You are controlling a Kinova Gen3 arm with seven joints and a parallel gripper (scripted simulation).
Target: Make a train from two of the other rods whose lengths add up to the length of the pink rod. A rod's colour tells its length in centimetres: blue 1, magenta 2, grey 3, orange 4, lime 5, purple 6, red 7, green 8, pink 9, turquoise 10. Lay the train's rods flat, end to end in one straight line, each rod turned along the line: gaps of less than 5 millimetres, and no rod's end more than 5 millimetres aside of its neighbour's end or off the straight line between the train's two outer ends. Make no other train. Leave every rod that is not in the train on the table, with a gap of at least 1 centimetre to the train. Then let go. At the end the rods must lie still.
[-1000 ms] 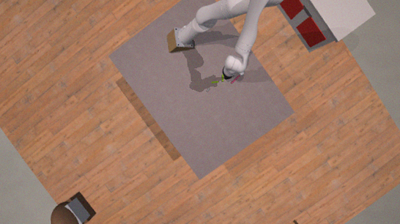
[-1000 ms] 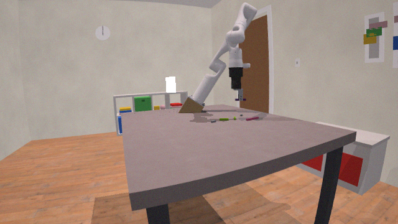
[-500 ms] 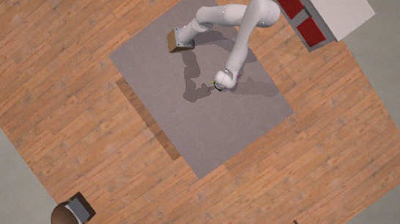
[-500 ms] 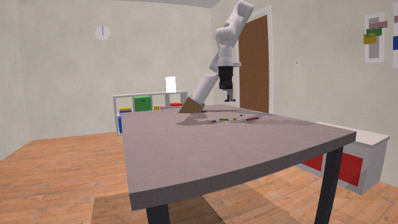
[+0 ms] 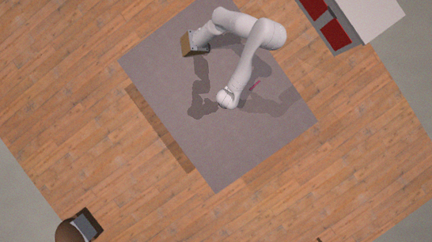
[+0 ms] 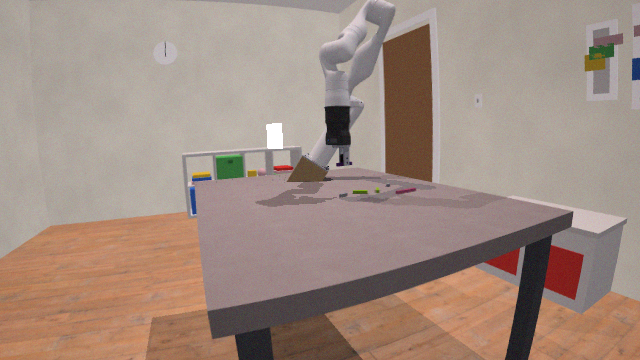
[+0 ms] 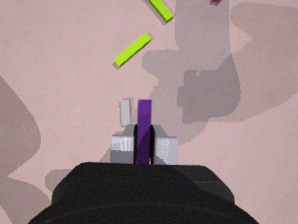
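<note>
Now: hand 12 cm above the dark grey rod and 3 cm past it. The rest, counted from my hand: pink rod 22 cm to the left, 12 cm below, 2 cm behind; purple rod 1 cm below.
</note>
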